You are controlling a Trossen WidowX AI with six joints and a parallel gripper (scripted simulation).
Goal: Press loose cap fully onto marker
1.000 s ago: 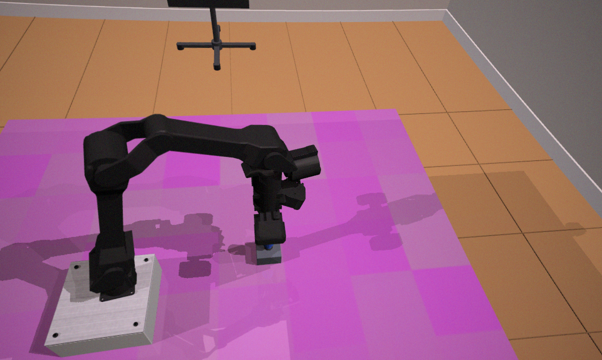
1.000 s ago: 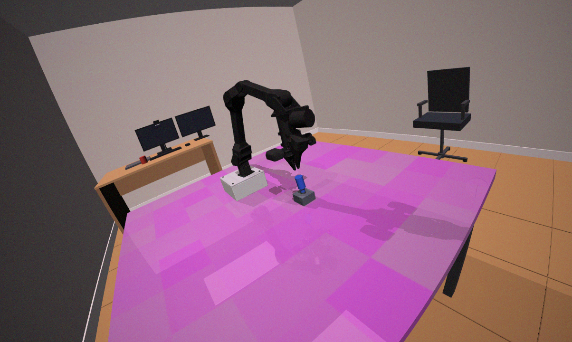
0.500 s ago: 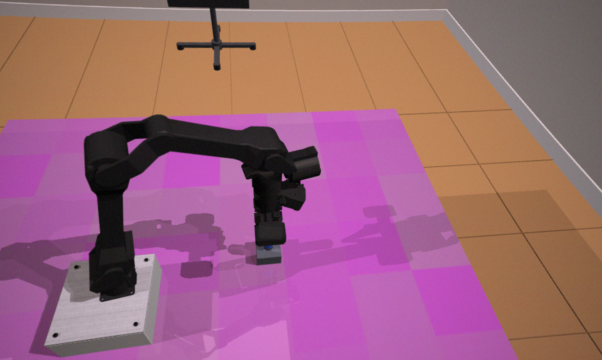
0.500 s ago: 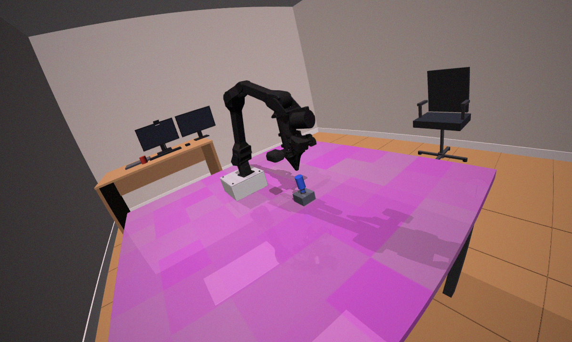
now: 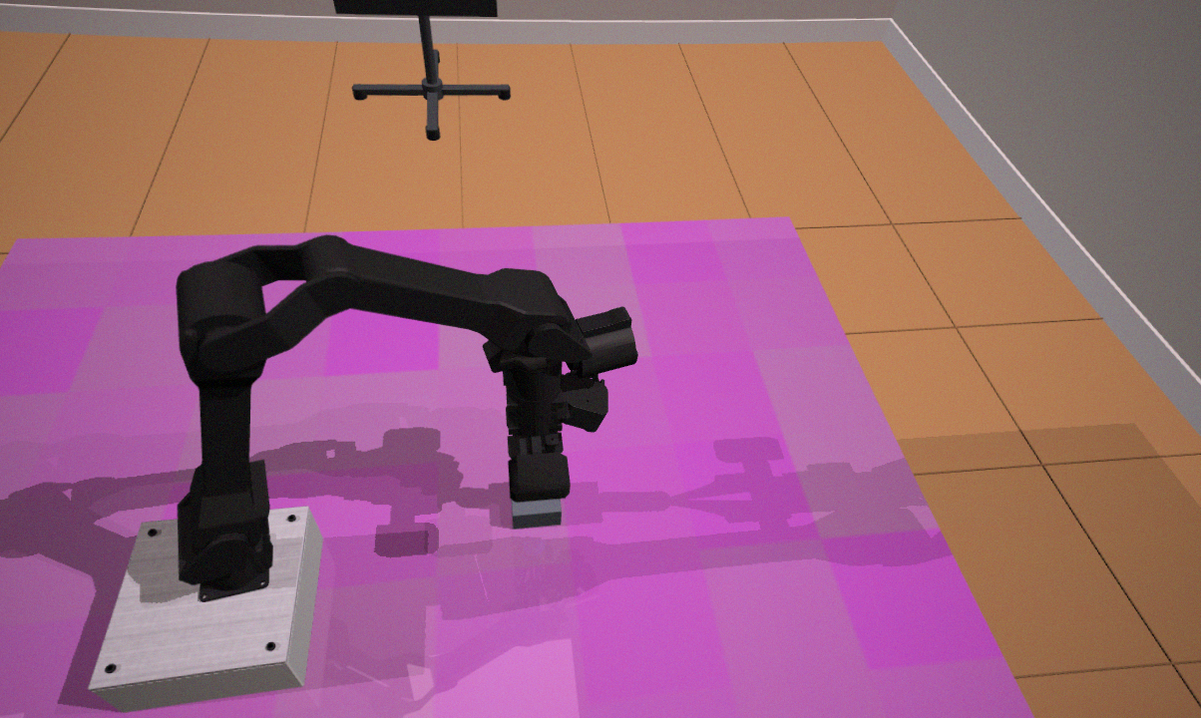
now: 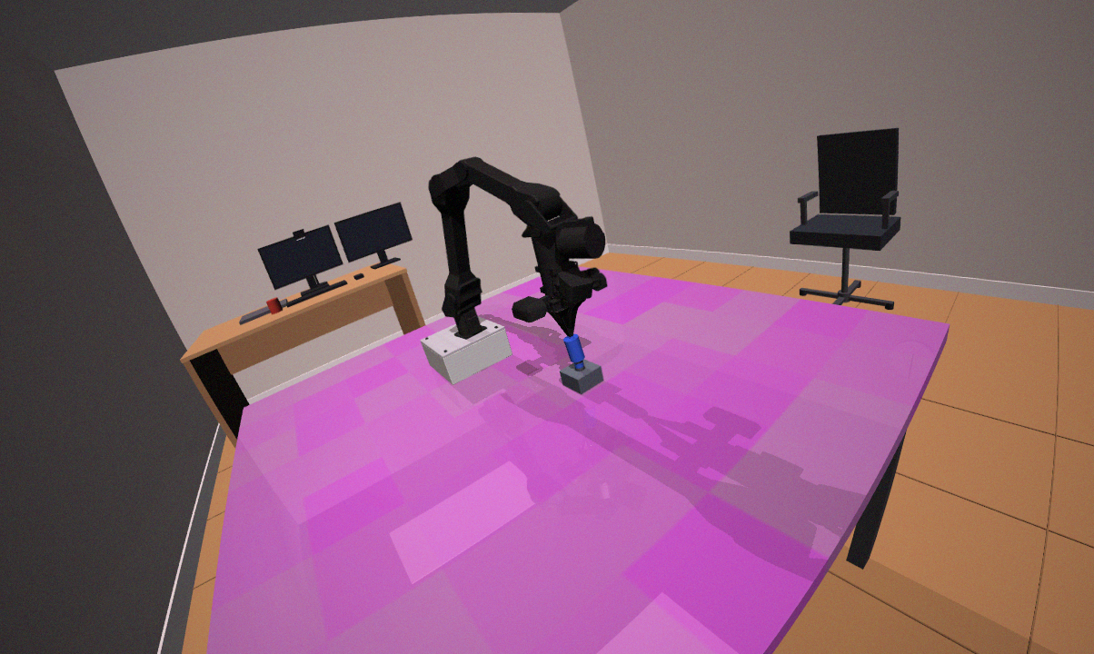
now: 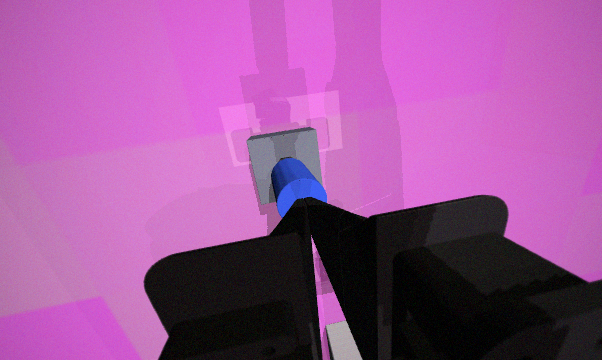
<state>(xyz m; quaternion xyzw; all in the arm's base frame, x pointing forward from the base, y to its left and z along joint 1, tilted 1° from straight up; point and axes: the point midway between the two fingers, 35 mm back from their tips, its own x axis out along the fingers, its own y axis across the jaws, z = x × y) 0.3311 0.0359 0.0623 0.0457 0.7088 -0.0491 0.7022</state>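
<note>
The blue marker cap is 3 cm below my gripper tip. Round my gripper tip: holder block 9 cm below.
</note>
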